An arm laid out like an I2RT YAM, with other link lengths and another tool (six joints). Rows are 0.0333 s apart.
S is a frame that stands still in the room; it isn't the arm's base.
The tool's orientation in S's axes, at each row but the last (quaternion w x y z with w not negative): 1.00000 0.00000 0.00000 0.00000; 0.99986 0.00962 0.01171 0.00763; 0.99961 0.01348 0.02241 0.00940; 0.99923 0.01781 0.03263 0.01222; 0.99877 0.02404 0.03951 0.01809; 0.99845 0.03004 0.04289 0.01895
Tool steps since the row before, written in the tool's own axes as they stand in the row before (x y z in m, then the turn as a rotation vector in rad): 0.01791 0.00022 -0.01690 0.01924 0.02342 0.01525; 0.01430 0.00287 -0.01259 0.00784 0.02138 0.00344; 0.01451 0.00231 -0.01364 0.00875 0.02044 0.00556; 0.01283 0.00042 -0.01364 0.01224 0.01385 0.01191; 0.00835 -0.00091 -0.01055 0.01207 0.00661 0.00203; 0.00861 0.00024 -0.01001 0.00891 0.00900 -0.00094
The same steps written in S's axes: 0.01791 0.00022 -0.01690 0.01924 0.02342 0.01525; 0.01395 0.00333 -0.01286 0.00760 0.02143 0.00367; 0.01384 0.00295 -0.01420 0.00862 0.02045 0.00572; 0.01189 0.00122 -0.01442 0.01267 0.01374 0.01159; 0.00751 -0.00010 -0.01120 0.01196 0.00696 0.00141; 0.00769 0.00117 -0.01067 0.00847 0.00939 -0.00113
